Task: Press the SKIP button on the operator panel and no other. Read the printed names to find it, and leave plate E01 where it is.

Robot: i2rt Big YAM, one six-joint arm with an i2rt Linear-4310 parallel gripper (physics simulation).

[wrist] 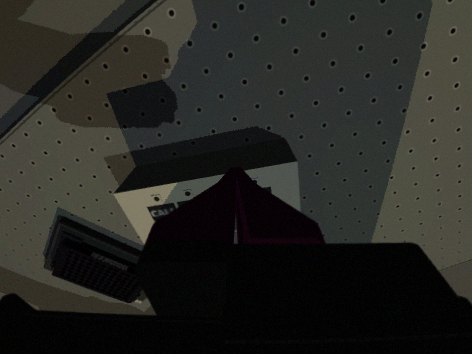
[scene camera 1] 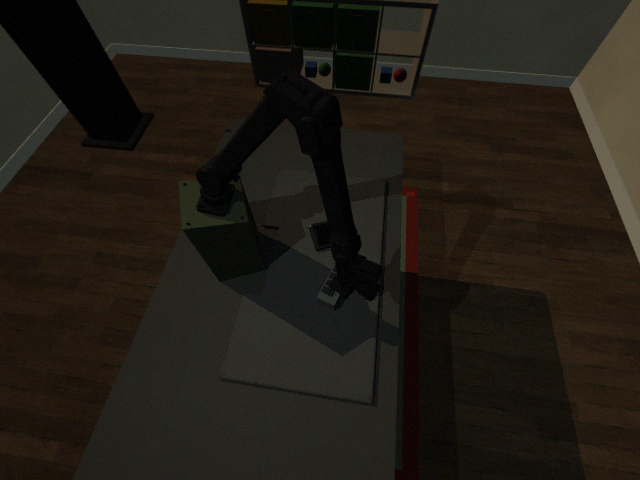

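Where they show: gripper, between the fingertips: [wrist: 235, 176] [scene camera 1: 346, 292]; arm's base, origin of its link: [scene camera 1: 216, 199].
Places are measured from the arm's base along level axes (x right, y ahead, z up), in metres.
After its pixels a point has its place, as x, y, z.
Observation:
The operator panel [scene camera 1: 327, 296] {0.159, 0.365, -0.285} [wrist: 131, 201] {0.041, 0.432, -0.285} is a pale box with a sloped face, standing on the perforated board. In the wrist view its CALL label [wrist: 162, 212] {0.058, 0.407, -0.285} is readable at the left; a sliver of a second dark label shows beside it. The SKIP name and the buttons are hidden behind the fingers. My gripper [scene camera 1: 337, 305] [wrist: 235, 176] {0.153, 0.429, -0.241} is shut and empty, its fingertips over the panel in the wrist view; the height gap cannot be told. A dark gridded plate [scene camera 1: 321, 235] {-0.102, 0.308, -0.311} [wrist: 95, 271] {-0.125, 0.358, -0.313}, apparently E01, lies left of the panel in the wrist view; its label is too dim to read.
The perforated board [scene camera 1: 289, 356] {0.366, 0.264, -0.338} [wrist: 345, 165] {0.235, 0.329, -0.338} has a dark raised rail [scene camera 1: 381, 320] {0.205, 0.545, -0.338} [wrist: 75, 65] {0.056, 0.549, -0.338} along one side. A green pedestal [scene camera 1: 227, 250] {0.098, 0.024, -0.144} carries the arm's base. A small dark bar [scene camera 1: 270, 227] {-0.137, 0.087, -0.344} lies near the pedestal. A red strip [scene camera 1: 410, 330] runs along the table's right edge.

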